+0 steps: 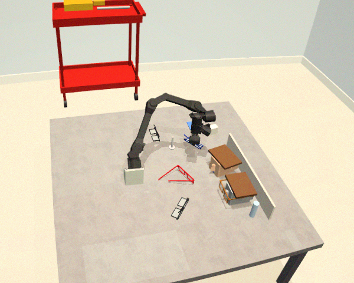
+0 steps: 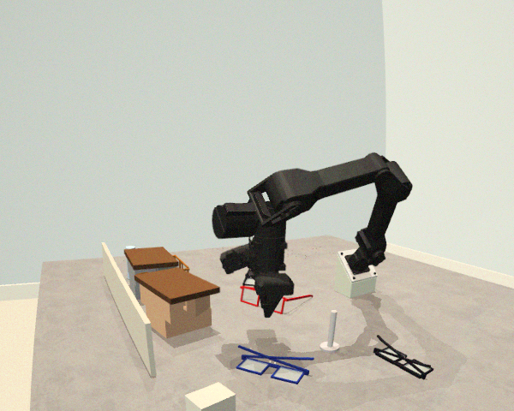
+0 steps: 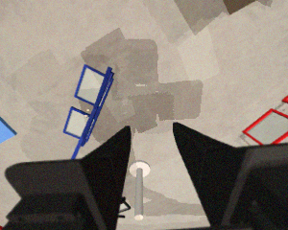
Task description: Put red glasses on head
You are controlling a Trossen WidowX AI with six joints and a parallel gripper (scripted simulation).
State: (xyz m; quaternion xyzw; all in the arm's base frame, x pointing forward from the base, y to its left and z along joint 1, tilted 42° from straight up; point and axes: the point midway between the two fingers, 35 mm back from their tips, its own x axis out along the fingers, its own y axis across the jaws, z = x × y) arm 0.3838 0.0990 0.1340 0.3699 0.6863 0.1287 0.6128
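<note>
Now: gripper tip 11 cm past the white post, 7 cm to the right of it and 6 cm above it. Also, from my gripper tip: blue card 27 cm to the left, 8 cm below, 8 cm ahead; skin-coloured display head 17 cm to the right, 11 cm ahead, 2 cm below; cream cube 18 cm to the left, 18 cm ahead, 5 cm below.
</note>
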